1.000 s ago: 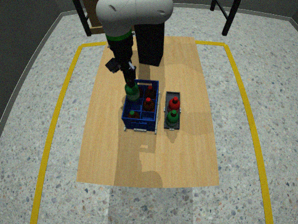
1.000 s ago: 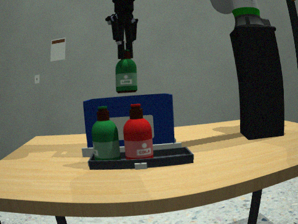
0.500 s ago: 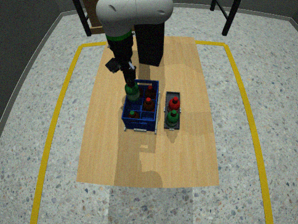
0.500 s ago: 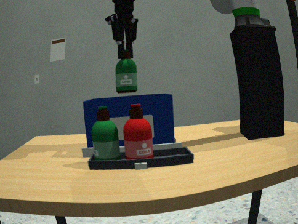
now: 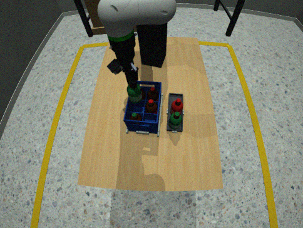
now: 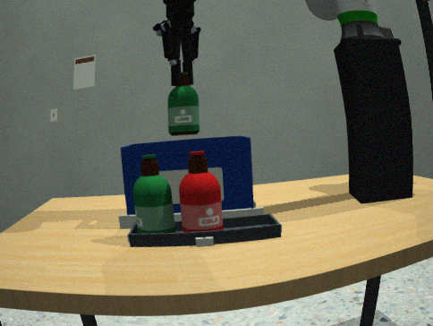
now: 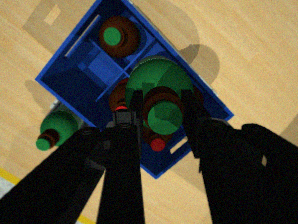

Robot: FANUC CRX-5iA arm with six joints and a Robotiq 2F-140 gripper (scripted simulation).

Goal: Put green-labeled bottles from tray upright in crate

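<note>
Now: the blue crate 10 mm ahead of my hand, 40 mm to the left of it and 260 mm below it. Also, from my hand: red cola bottle 30 mm ahead, 250 mm to the left, 260 mm below; then tray 30 mm ahead, 240 mm to the left, 330 mm below.
</note>
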